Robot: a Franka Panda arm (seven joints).
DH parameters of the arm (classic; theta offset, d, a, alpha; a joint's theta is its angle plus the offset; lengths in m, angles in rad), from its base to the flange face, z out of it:
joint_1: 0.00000 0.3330 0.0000 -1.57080
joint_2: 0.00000 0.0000 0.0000 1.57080
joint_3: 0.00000 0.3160 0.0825 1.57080
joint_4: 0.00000 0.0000 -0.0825 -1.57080
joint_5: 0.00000 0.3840 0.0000 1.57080
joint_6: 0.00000 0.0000 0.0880 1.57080
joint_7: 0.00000 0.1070 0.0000 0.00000
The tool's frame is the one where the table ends.
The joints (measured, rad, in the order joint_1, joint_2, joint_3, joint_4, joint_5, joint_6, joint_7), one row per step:
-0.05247 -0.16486 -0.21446 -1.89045 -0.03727 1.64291 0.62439
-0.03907 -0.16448 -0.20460 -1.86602 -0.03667 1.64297 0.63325
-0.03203 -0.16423 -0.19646 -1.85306 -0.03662 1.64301 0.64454
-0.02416 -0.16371 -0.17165 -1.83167 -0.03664 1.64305 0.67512
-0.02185 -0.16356 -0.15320 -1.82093 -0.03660 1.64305 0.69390
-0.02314 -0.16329 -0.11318 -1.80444 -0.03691 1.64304 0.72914
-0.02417 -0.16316 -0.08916 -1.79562 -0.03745 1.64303 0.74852
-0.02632 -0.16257 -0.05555 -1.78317 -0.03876 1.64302 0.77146
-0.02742 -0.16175 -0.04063 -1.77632 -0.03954 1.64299 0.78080
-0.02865 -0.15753 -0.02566 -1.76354 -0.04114 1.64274 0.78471
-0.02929 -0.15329 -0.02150 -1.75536 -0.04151 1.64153 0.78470
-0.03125 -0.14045 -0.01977 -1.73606 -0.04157 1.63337 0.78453
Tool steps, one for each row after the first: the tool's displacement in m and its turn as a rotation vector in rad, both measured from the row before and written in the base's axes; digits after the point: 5 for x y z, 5 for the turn. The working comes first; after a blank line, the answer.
Tool pose at each row, in the base's axes (x y z in m, rotation vector in rad; the steps are taken from these numbers as rounded here):
0.48091 -0.14231 0.56460 2.82218 -1.33328 -0.13197
0.48618 -0.13161 0.57612 2.83433 -1.31609 -0.09385
0.48913 -0.12436 0.58228 2.83755 -1.31191 -0.07324
0.49447 -0.10803 0.59259 2.83848 -1.31065 -0.03810
0.49727 -0.09733 0.59790 2.83907 -1.30859 -0.01973
0.50159 -0.07684 0.60611 2.83893 -1.30427 0.00976
0.50368 -0.06455 0.61048 2.83972 -1.29931 0.02594
0.50615 -0.04761 0.61637 2.84294 -1.28723 0.04825
0.50727 -0.04015 0.61930 2.84498 -1.28094 0.05930
0.50943 -0.03284 0.62330 2.85030 -1.26701 0.07409
0.51093 -0.03098 0.62495 2.85235 -1.26214 0.07877
0.51445 -0.03120 0.62684 2.85108 -1.26227 0.07660

0.00527 0.01070 0.01152 -0.00778 -0.02325 0.01337
0.00295 0.00725 0.00616 -0.00490 -0.01225 0.00337
0.00534 0.01633 0.01031 -0.00969 -0.02027 0.00115
0.00280 0.01070 0.00531 -0.00536 -0.01046 0.00145
0.00432 0.02049 0.00821 -0.00967 -0.01630 0.00263
0.00209 0.01229 0.00437 -0.00547 -0.00886 0.00318
0.00247 0.01694 0.00589 -0.00763 -0.01216 0.00801
0.00112 0.00746 0.00293 -0.00346 -0.00617 0.00427
0.00216 0.00731 0.00400 -0.00449 -0.00827 0.00963
0.00150 0.00186 0.00165 -0.00127 -0.00268 0.00342
0.00352 -0.00022 0.00189 -0.00050 0.00172 -0.00045

